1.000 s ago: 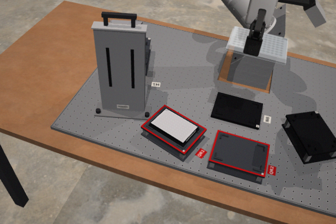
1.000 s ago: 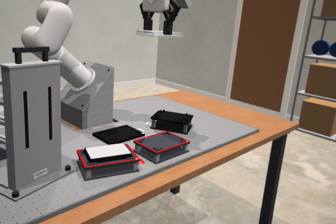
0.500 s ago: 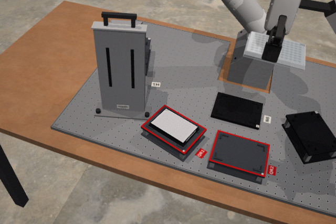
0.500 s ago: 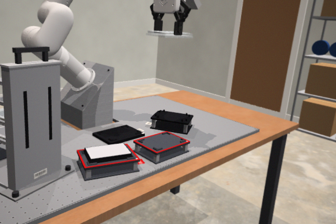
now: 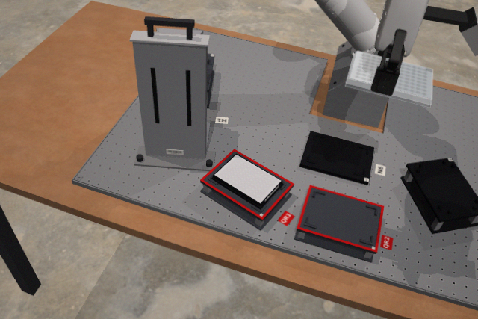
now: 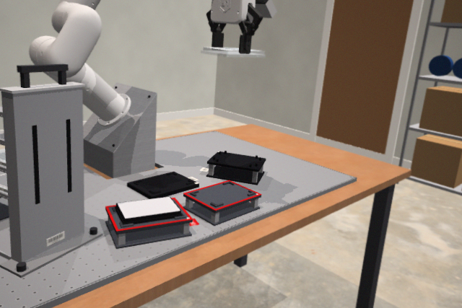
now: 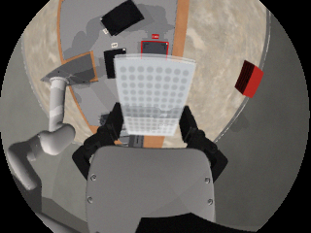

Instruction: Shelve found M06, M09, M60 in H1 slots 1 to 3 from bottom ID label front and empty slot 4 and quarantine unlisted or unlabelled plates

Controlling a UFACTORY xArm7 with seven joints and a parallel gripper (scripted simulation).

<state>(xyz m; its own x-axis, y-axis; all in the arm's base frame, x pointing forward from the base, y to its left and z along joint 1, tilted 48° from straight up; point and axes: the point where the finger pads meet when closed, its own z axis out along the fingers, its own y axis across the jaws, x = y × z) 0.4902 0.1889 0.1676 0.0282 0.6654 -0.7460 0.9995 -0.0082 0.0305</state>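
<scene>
Right now my hand is 1 cm to the right of the quarantine nest QR2 and 37 cm above it. From my hand the other things lie so: flat black nest N6: 20 cm behind, 2 cm to the right, 40 cm below; plate hotel H1: 8 cm behind, 39 cm to the right, 25 cm below; white-topped plate: 2 cm behind, 20 cm to the right, 36 cm below.
</scene>
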